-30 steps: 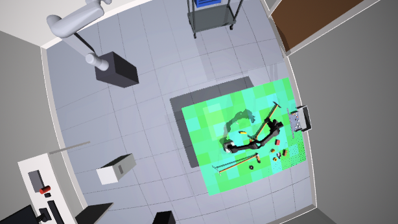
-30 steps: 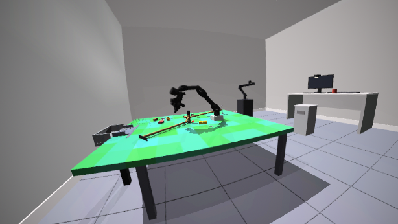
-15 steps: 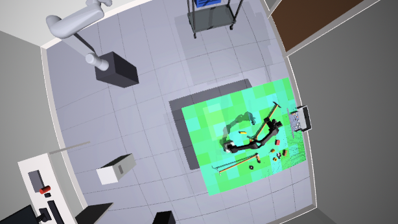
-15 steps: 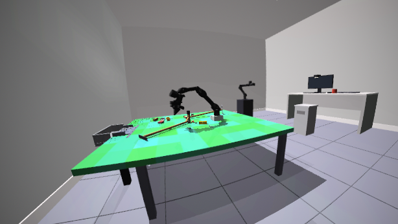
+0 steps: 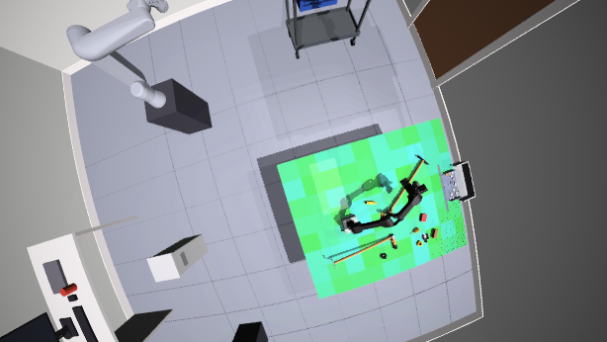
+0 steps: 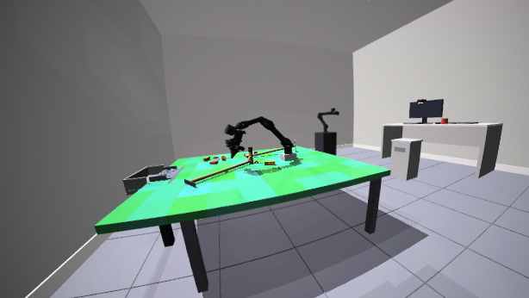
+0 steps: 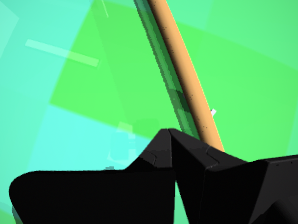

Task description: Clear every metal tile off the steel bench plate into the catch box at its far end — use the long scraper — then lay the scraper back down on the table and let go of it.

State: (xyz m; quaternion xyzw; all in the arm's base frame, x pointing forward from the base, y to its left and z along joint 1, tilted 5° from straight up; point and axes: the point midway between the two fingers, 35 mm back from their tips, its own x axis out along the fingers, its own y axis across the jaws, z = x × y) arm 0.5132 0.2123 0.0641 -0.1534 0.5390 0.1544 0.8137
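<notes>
My gripper tip is now 40 mm short of the long scraper, 30 mm to the left of it and 50 mm above it. The rest, counted from my gripper tip: red block (170 mm ahead, 360 mm to the right, 100 mm below); red-handled tool (220 mm behind, 250 mm to the right, 110 mm below); yellow piece (300 mm behind, 80 mm to the right, 80 mm below).
</notes>
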